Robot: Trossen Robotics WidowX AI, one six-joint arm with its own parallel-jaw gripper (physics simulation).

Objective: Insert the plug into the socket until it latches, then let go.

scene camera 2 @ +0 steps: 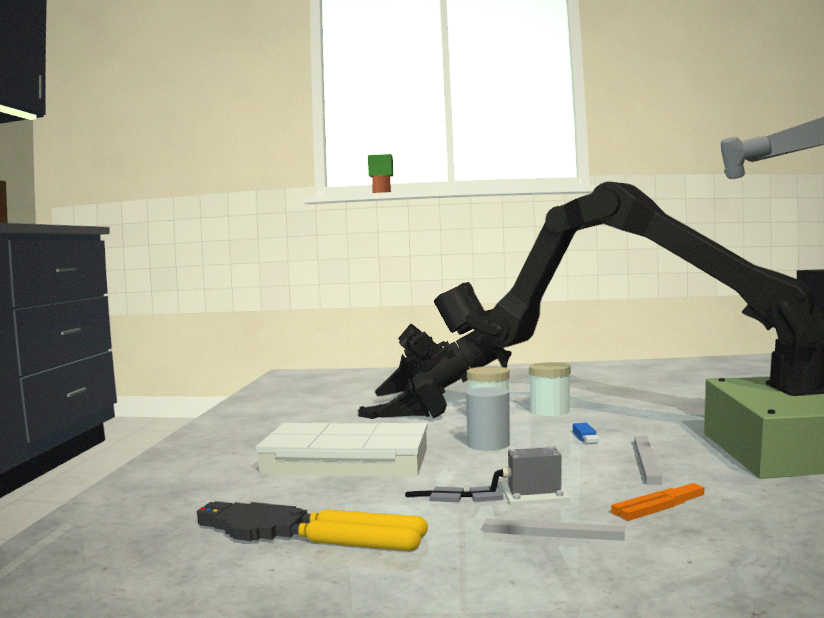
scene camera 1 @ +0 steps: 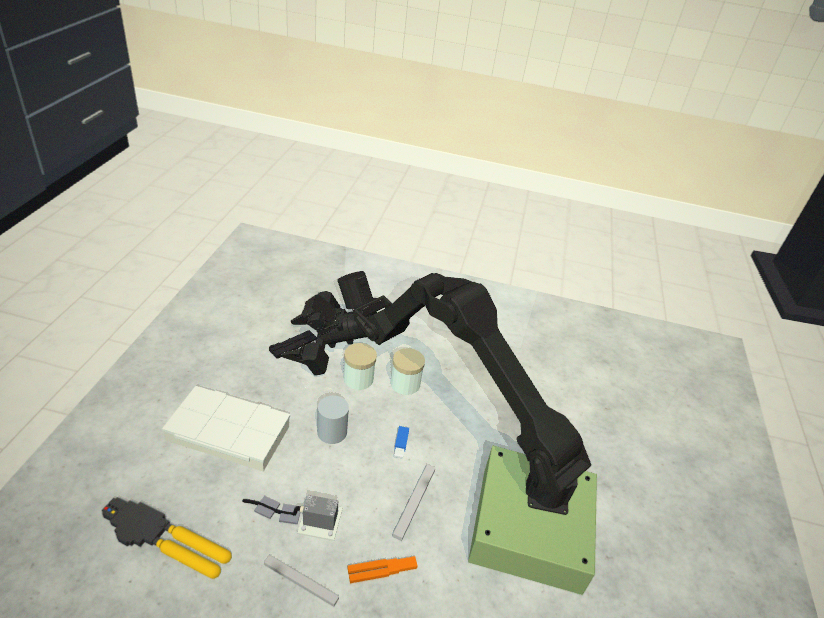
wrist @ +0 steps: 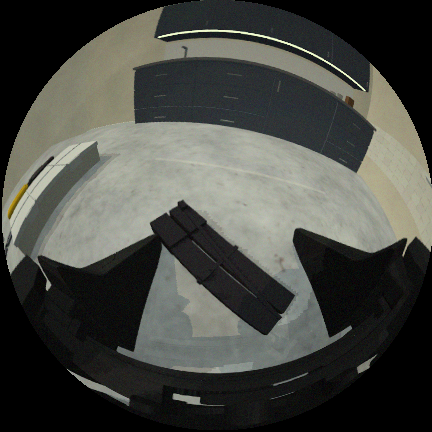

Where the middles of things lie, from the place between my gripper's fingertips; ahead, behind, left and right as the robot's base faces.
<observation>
Now: hand 20 mm past the flat black bar (wrist: 183,224) and 10 mm to the right of it. From my hand the other things lie so: grey socket block (scene camera 2: 534,475) 390 mm to the left, 180 mm behind, 10 mm above; then grey cylinder (scene camera 2: 488,413) 210 mm to the left, 150 mm behind, 20 mm above; then white tiled block (scene camera 2: 330,449) 260 mm to the left, 30 mm ahead, 10 mm above.
</observation>
